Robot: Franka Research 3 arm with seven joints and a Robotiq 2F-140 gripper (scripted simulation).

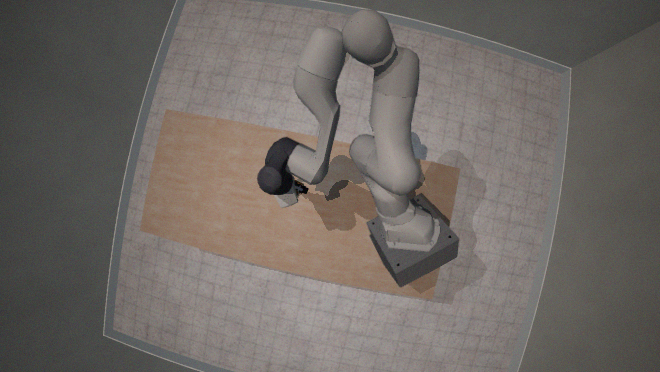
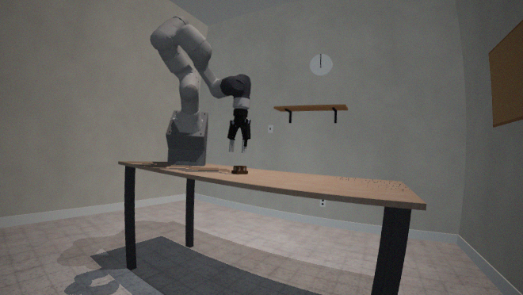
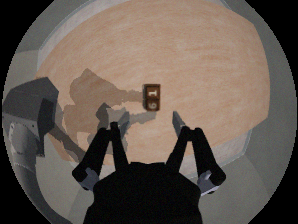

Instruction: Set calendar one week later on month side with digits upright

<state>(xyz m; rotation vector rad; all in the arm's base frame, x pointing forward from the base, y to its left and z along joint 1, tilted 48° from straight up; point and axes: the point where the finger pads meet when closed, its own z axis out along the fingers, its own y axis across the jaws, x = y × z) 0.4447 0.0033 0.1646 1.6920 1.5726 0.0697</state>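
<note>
The calendar cube is 11 cm below my hand.
</note>
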